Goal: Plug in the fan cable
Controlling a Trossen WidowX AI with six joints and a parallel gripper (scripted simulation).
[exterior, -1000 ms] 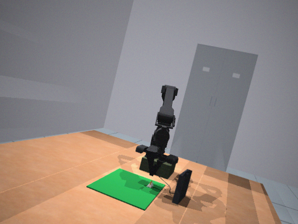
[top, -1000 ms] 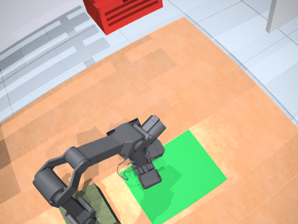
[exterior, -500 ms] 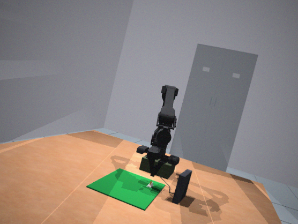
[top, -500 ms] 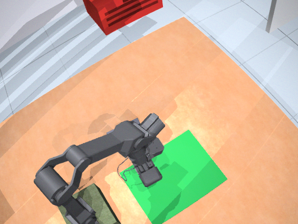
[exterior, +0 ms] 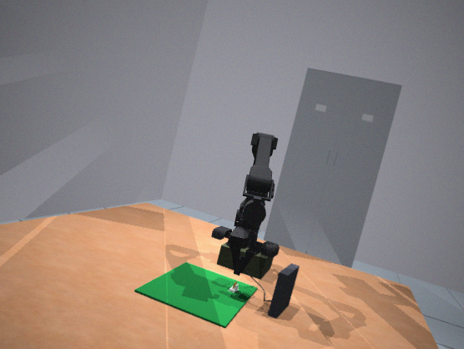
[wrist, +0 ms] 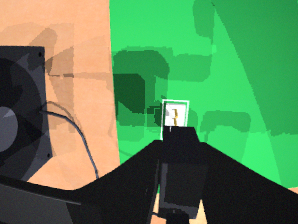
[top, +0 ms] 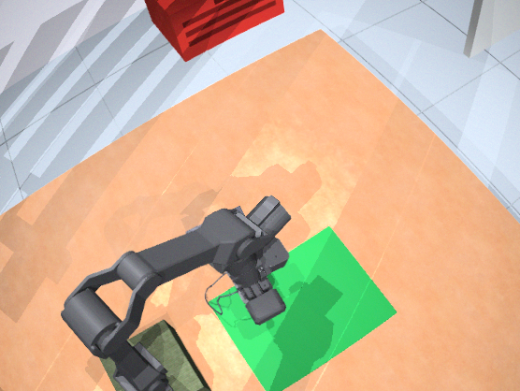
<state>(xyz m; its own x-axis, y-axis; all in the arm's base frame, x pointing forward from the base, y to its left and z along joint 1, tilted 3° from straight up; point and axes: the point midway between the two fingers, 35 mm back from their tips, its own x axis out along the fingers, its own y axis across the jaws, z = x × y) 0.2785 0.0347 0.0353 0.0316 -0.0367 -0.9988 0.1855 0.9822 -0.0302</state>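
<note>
The white four-pin header is 70 mm below my gripper tip and 10 mm behind it. Round my gripper tip: black fan plug: 10 mm behind, 10 mm above; dark fan: 130 mm to the left, 20 mm ahead, 10 mm below; green board: 80 mm to the right, 80 mm below, 50 mm ahead.
</note>
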